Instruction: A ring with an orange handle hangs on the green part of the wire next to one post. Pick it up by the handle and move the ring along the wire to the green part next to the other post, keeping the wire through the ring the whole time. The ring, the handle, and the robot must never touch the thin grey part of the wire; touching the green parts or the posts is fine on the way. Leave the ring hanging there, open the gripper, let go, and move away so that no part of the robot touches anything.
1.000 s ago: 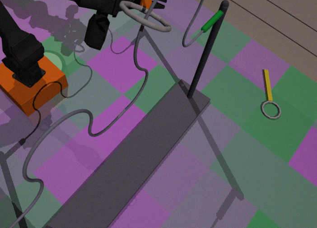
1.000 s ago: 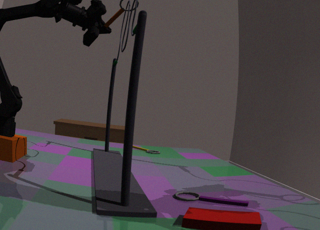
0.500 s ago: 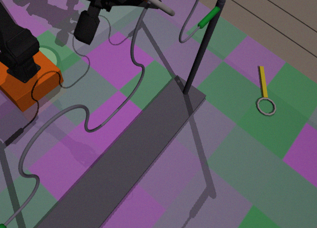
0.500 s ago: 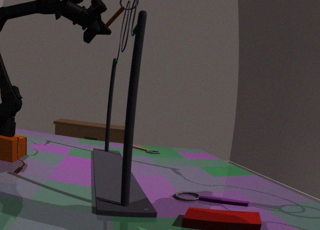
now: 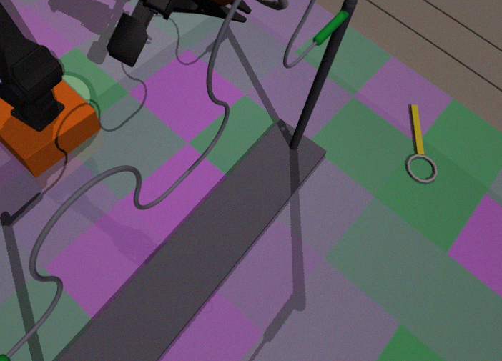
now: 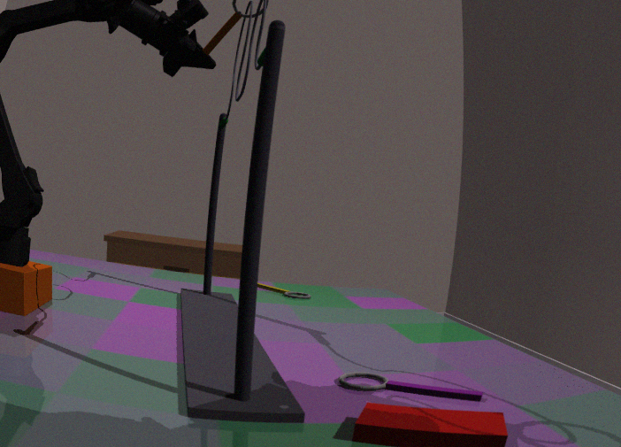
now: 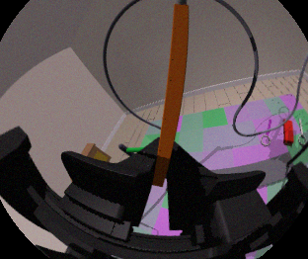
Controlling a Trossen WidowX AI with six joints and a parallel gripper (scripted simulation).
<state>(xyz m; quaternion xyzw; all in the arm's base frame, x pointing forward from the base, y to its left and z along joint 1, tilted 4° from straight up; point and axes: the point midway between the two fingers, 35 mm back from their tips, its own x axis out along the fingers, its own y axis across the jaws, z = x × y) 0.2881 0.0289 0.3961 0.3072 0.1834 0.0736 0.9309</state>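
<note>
My gripper tip is now 10 mm short of the orange-handled ring, 50 mm to the left of it and 80 mm below it. The rest, counted from my gripper tip: red block 130 mm ahead, 530 mm to the right, 420 mm below; then purple-handled ring 180 mm ahead, 390 mm to the right, 430 mm below; then yellow-handled ring 280 mm ahead, 300 mm to the left, 430 mm below.
</note>
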